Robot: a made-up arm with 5 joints. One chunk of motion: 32 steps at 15 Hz.
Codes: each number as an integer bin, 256 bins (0 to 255) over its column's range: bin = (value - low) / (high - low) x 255, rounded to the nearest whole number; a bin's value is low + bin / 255 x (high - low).
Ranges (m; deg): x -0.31..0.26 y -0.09..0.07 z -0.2..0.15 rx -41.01..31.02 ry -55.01..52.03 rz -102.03..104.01
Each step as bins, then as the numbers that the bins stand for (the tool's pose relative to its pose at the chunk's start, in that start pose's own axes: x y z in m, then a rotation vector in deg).
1 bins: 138 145 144 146 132 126
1 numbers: -0.0015 0.0010 -0.0024 0.23 0.40 -0.22
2 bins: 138 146 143 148 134 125
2 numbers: -0.0015 0.0016 -0.0037 0.80 1.24 -1.03
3 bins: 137 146 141 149 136 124
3 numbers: -0.0038 0.0016 -0.0065 1.08 2.08 -1.84
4 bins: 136 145 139 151 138 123
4 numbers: -0.0060 0.0010 -0.0092 1.64 2.92 -2.65
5 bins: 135 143 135 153 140 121
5 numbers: -0.0082 -0.0003 -0.0147 2.21 3.76 -4.26
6 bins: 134 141 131 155 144 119
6 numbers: -0.0105 -0.0015 -0.0202 2.77 5.44 -5.88
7 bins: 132 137 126 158 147 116
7 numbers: -0.0149 -0.0040 -0.0271 3.62 6.70 -8.30
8 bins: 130 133 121 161 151 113
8 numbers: -0.0194 -0.0065 -0.0339 4.47 8.37 -10.73
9 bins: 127 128 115 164 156 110
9 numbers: -0.0261 -0.0097 -0.0422 5.32 10.47 -13.15
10 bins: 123 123 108 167 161 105
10 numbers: -0.0351 -0.0128 -0.0518 6.16 12.57 -17.19
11 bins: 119 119 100 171 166 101
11 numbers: -0.0440 -0.0153 -0.0627 7.29 14.67 -20.42
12 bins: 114 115 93 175 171 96
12 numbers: -0.0552 -0.0178 -0.0724 8.42 16.77 -24.46
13 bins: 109 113 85 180 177 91
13 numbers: -0.0664 -0.0191 -0.0833 9.83 19.29 -28.50
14 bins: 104 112 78 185 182 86
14 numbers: -0.0775 -0.0197 -0.0929 11.25 21.39 -32.54
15 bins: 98 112 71 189 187 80
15 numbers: -0.0909 -0.0197 -0.1025 12.38 23.49 -37.39
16 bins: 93 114 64 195 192 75
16 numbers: -0.1021 -0.0185 -0.1122 14.07 25.58 -41.43
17 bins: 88 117 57 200 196 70
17 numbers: -0.1133 -0.0166 -0.1218 15.48 27.26 -45.47
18 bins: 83 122 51 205 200 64
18 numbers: -0.1245 -0.0135 -0.1300 16.90 28.94 -50.32
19 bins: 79 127 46 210 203 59
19 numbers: -0.1334 -0.0103 -0.1369 18.31 30.20 -54.36
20 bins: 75 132 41 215 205 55
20 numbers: -0.1424 -0.0072 -0.1437 19.72 31.04 -57.59
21 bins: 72 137 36 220 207 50
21 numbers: -0.1491 -0.0040 -0.1506 21.13 31.88 -61.63
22 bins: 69 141 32 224 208 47
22 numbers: -0.1558 -0.0015 -0.1561 22.26 32.30 -64.05
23 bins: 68 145 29 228 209 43
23 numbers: -0.1580 0.0010 -0.1602 23.39 32.72 -67.29
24 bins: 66 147 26 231 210 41
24 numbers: -0.1625 0.0022 -0.1643 24.24 33.14 -68.90
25 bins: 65 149 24 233 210 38
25 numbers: -0.1647 0.0035 -0.1671 24.81 33.14 -71.33
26 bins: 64 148 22 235 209 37
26 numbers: -0.1669 0.0029 -0.1698 25.37 32.72 -72.13
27 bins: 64 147 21 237 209 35
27 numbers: -0.1669 0.0022 -0.1712 25.94 32.72 -73.75
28 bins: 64 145 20 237 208 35
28 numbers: -0.1669 0.0010 -0.1725 25.94 32.30 -73.75
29 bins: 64 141 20 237 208 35
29 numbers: -0.1669 -0.0015 -0.1725 25.94 32.30 -73.75
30 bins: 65 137 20 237 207 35
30 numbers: -0.1647 -0.0040 -0.1725 25.94 31.88 -73.75
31 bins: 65 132 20 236 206 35
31 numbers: -0.1647 -0.0072 -0.1725 25.65 31.46 -73.75
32 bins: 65 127 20 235 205 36
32 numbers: -0.1647 -0.0103 -0.1725 25.37 31.04 -72.94
